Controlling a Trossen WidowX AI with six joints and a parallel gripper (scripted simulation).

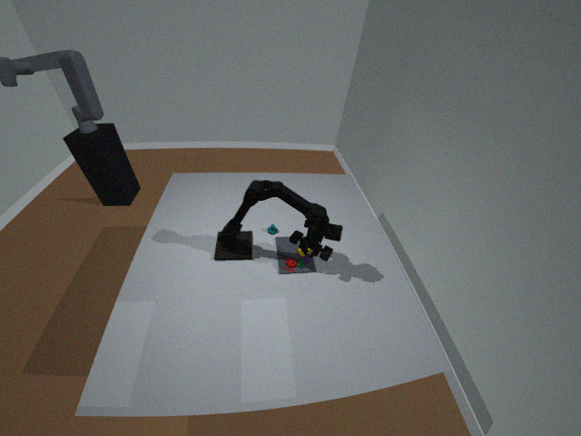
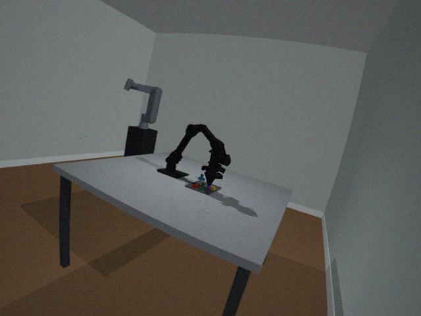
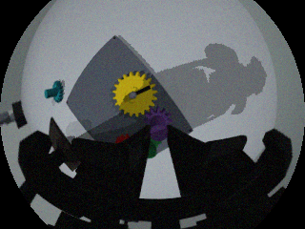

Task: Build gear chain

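The green gear lies 3 cm behind my gripper tip, 2 cm to the right of it and 2 cm below it. Round my gripper tip: yellow gear (5 cm to the left, 3 cm below); red gear (7 cm behind, 3 cm below, 1 cm to the right); purple gear (1 cm below).
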